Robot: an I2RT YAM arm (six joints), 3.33 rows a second.
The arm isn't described. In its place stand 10 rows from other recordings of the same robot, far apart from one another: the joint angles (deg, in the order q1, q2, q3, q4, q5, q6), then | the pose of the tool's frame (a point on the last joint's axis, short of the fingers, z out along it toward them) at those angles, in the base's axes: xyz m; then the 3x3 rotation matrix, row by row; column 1 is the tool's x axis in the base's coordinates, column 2 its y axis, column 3 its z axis.
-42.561 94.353 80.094 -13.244 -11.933 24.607 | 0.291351 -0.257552 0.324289; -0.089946 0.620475 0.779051; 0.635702 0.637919 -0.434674; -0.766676 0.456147 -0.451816
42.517 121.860 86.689 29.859 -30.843 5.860 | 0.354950 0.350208 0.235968; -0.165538 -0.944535 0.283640; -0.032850 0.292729 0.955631; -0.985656 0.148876 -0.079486
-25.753 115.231 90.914 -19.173 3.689 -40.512 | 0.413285 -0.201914 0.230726; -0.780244 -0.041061 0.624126; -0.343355 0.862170 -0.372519; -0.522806 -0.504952 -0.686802
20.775 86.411 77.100 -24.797 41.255 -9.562 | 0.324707 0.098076 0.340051; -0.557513 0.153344 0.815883; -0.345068 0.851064 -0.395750; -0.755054 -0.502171 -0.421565
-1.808 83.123 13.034 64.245 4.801 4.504 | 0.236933 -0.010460 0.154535; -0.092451 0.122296 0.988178; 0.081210 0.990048 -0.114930; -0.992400 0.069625 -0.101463
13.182 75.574 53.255 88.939 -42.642 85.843 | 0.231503 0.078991 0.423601; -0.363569 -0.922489 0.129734; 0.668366 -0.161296 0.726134; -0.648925 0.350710 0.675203
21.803 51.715 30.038 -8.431 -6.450 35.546 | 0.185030 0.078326 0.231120; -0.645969 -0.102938 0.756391; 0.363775 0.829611 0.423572; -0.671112 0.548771 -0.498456
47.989 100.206 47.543 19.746 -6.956 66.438 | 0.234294 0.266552 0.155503; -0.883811 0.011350 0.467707; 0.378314 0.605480 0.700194; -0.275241 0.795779 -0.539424
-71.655 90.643 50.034 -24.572 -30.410 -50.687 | 0.108996 -0.271452 0.168535; -0.762592 0.255238 0.594396; 0.179770 0.966291 -0.184293; -0.621398 -0.033685 -0.782770
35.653 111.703 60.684 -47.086 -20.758 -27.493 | 0.239064 0.187016 0.099862; -0.480730 -0.818832 -0.313708; -0.876091 0.433453 0.211146; -0.036915 0.376341 -0.925745
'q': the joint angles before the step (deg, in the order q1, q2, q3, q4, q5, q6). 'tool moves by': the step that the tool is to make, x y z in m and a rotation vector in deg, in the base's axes. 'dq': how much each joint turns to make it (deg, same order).
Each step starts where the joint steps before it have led.
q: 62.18 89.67 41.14 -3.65 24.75 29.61
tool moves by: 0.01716 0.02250 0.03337 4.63 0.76 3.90
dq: -1.42 0.78 8.42 -3.04 -5.63 -2.39
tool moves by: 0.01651 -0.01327 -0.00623 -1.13 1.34 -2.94
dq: -3.89 0.47 -0.59 -0.49 -1.05 -0.36
